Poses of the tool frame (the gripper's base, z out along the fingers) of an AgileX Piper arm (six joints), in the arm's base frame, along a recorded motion.
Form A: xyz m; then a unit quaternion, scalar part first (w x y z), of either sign.
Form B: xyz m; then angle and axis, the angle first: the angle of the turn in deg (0 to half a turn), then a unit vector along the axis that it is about. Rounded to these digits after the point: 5 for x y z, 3 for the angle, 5 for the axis.
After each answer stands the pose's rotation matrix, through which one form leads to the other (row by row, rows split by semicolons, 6 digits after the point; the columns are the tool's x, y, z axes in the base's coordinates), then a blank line. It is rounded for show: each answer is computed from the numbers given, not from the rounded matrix.
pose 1, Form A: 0.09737 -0.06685 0.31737 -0.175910 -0.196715 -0.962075 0.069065
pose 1, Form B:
0.09737 -0.06685 0.31737 159.737 0.19983 0.97732 -0.07016
-0.860718 0.402808 0.311305; 0.354211 0.913066 -0.202100; -0.365650 -0.063683 -0.928571

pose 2, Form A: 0.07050 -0.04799 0.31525 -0.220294 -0.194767 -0.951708 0.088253
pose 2, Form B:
0.07050 -0.04799 0.31525 154.547 0.19967 0.97568 -0.09048
-0.827073 0.409606 0.384933; 0.331839 0.908554 -0.253794; -0.453689 -0.082170 -0.887364

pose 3, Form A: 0.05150 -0.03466 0.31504 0.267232 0.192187 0.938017 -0.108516
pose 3, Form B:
0.05150 -0.03466 0.31504 149.001 0.19944 0.97342 -0.11261
-0.783303 0.418547 0.459625; 0.302551 0.902577 -0.306297; -0.543047 -0.100863 -0.833623

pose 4, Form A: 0.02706 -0.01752 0.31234 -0.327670 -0.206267 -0.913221 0.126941
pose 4, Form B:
0.02706 -0.01752 0.31234 141.745 0.21832 0.96658 -0.13436
-0.700173 0.459924 0.546103; 0.293545 0.882680 -0.367025; -0.650838 -0.096675 -0.753037

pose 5, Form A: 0.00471 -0.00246 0.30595 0.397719 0.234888 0.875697 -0.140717
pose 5, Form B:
0.00471 -0.00246 0.30595 133.129 0.25601 0.95443 -0.15337
-0.573294 0.523313 0.630458; 0.299450 0.850053 -0.433290; -0.762669 -0.059612 -0.644036

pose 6, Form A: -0.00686 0.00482 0.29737 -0.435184 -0.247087 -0.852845 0.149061
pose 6, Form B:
-0.00686 0.00482 0.29737 128.406 0.27444 0.94725 -0.16556
-0.499126 0.551191 0.668626; 0.291716 0.833458 -0.469308; -0.815950 -0.039195 -0.576792

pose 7, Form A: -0.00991 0.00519 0.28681 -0.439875 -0.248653 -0.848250 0.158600
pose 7, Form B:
-0.00991 0.00519 0.28681 127.808 0.27688 0.94454 -0.17660
-0.489364 0.561368 0.667375; 0.282311 0.826036 -0.487817; -0.825120 -0.050312 -0.562712

